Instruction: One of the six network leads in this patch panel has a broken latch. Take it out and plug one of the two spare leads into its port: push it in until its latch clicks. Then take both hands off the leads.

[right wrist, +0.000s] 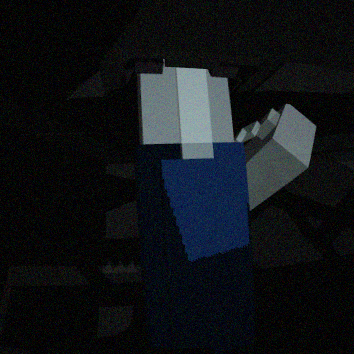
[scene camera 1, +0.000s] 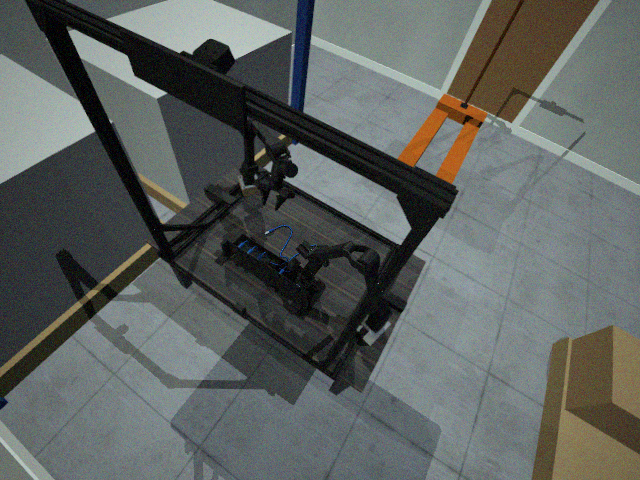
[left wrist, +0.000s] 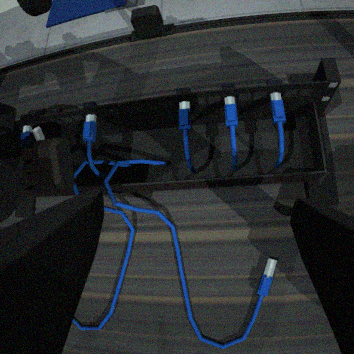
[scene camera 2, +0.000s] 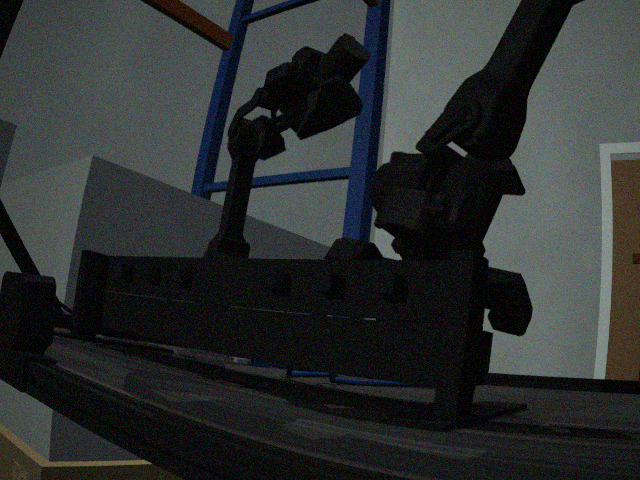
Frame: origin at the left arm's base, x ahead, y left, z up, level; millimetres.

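Seen in the pictures: left gripper, fingertip midpoint: (scene camera 1: 269, 208) (left wrist: 200, 206) (scene camera 2: 278, 146); left arm's base, origin of the base link: (scene camera 1: 249, 180); right arm's base, origin of the base link: (scene camera 1: 375, 322).
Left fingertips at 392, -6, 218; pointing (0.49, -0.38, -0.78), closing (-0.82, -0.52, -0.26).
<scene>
Pixels of each thing's middle, then the offset from my left fingertips to it, as dx, dy, dz. "spot": a spot on its surface instead. Level surfaces: height alone.
- dark patch panel, body centre: (scene camera 2: 238, 319) (left wrist: 142, 134) (scene camera 1: 270, 268) +158, -48, -233
- blue connector, surface spot: (right wrist: 220, 200) spot: +297, +45, -193
- tilted clear plug, surface spot: (right wrist: 285, 155) spot: +291, +33, -198
- spare lead's connector, body centre: (left wrist: 267, 277) -73, +19, -277
- table, its level: dz -288
- second blue cable, surface spot: (left wrist: 120, 280) spot: +86, +139, -282
The dark patch panel (scene camera 1: 264, 269) (scene camera 2: 258, 330) (left wrist: 225, 180) holds blue leads; three (left wrist: 184, 117) (left wrist: 230, 112) (left wrist: 277, 107) stand upright at its right in the left wrist view, another (left wrist: 90, 129) farther left. In the right wrist view a blue connector (right wrist: 220, 200) with a clear plug stands upright; a tilted clear plug (right wrist: 285, 155) lies behind it. Which latch is broken is unclear. One spare lead's connector (left wrist: 265, 284) lies on the table. My left gripper (scene camera 1: 272, 202) (left wrist: 200, 206) is open above it, empty. My right gripper (scene camera 1: 295, 269) is shut low at the panel, its fingertips hidden in darkness.
A black frame (scene camera 1: 351, 147) surrounds the table (scene camera 1: 330, 217). A second blue cable (left wrist: 120, 280) loops on the table beside the first. My right arm (scene camera 2: 465, 124) reaches over the panel's right end in scene camera 2. An orange pallet jack (scene camera 1: 423, 139) stands on the floor beyond.
</scene>
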